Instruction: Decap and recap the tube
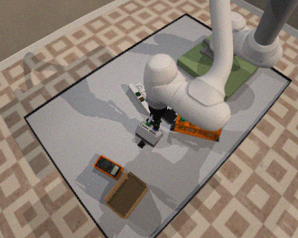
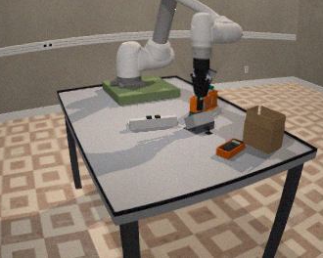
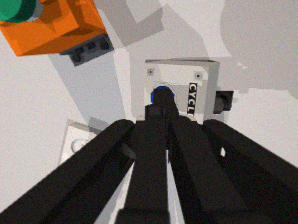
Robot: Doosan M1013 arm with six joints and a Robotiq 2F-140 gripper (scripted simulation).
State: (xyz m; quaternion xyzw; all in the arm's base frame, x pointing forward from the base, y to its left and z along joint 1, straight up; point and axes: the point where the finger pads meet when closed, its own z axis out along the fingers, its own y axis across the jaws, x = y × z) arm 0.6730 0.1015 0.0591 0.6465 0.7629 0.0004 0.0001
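My hand is 4 cm above the blue key. The rest, counted from my hand: orange multimeter: 29 cm ahead, 9 cm below, 3 cm to the right; then grey key housing: 6 cm below, 2 cm to the right, 2 cm ahead; then green key: 4 cm to the right, 4 cm below, 1 cm ahead.
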